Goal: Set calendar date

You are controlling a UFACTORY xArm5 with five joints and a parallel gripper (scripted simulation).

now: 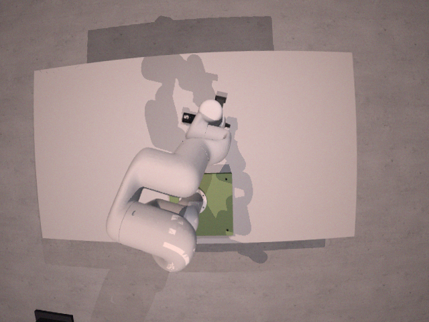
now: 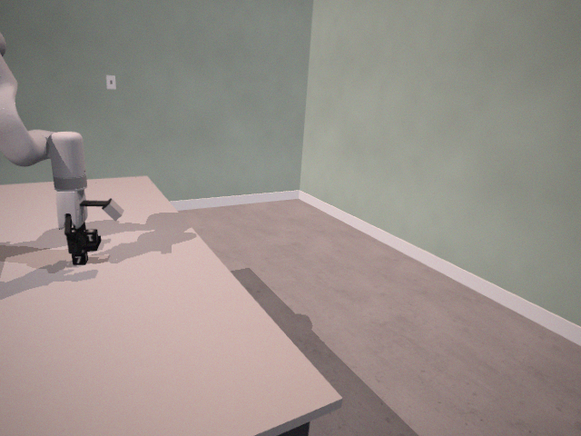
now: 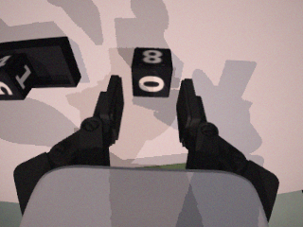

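Now: the black cube 4 cm below my hand. From my hand the other things lie so: black calendar tray (3 cm ahead, 11 cm to the left, 5 cm below).
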